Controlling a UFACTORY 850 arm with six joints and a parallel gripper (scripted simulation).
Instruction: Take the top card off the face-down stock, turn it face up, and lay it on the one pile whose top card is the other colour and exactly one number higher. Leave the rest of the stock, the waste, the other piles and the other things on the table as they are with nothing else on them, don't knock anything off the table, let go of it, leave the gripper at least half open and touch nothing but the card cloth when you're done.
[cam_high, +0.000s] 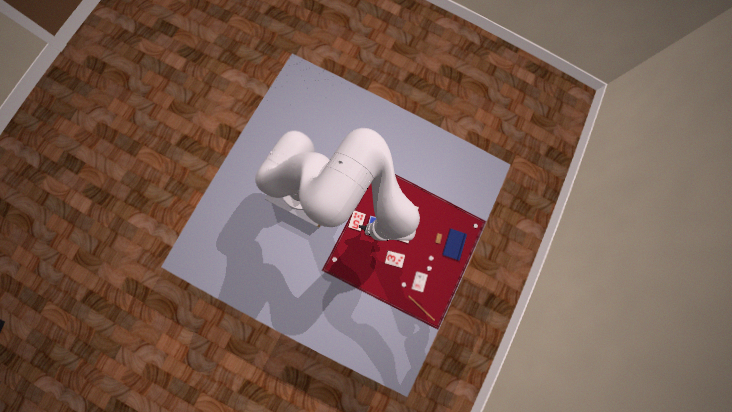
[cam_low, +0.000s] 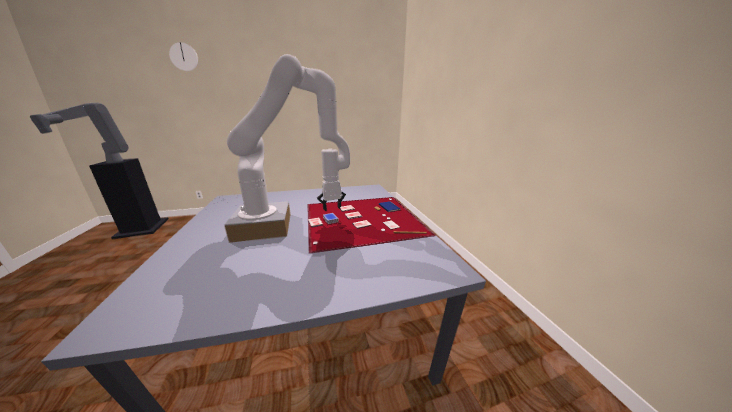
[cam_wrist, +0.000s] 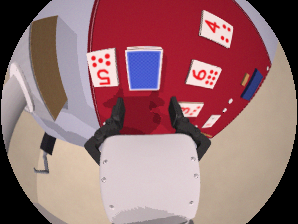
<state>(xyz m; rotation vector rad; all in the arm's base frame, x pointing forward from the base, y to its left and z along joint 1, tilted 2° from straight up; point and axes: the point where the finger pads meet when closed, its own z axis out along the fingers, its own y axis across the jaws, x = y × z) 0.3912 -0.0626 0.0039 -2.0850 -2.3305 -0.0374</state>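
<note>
Now: the card 10 cm behind my hand, 2 cm to the left of it and 9 cm below it. From my hand the other things lie so: pencil 35 cm ahead, 27 cm to the right, 9 cm below; then red card cloth 18 cm ahead, 11 cm below.
</note>
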